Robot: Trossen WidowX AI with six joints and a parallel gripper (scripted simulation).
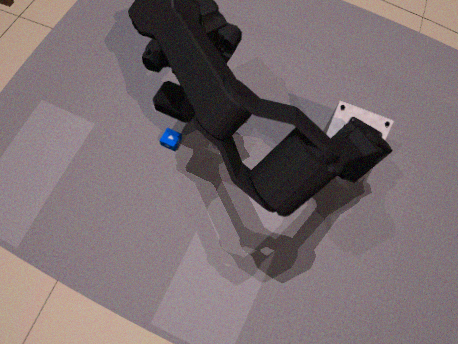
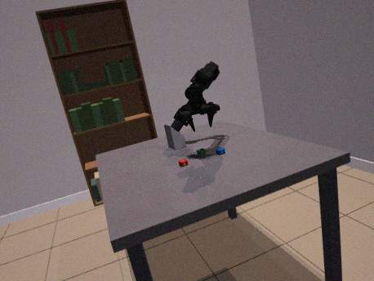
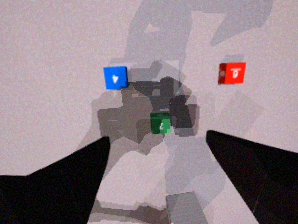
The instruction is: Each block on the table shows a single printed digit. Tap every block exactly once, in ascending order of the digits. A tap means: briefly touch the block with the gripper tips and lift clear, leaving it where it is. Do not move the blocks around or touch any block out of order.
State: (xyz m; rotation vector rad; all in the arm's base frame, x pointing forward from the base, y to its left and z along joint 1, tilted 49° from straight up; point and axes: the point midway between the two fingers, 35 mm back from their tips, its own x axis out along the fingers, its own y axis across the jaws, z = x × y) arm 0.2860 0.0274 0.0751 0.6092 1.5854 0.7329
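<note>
The blue block is 4 cm ahead of my gripper tip, 5 cm to the left of it and 11 cm below it. Also, from my gripper tip: red block 5 cm ahead, 14 cm to the right, 11 cm below; then green block 4 cm behind, 2 cm to the right, 11 cm below.
</note>
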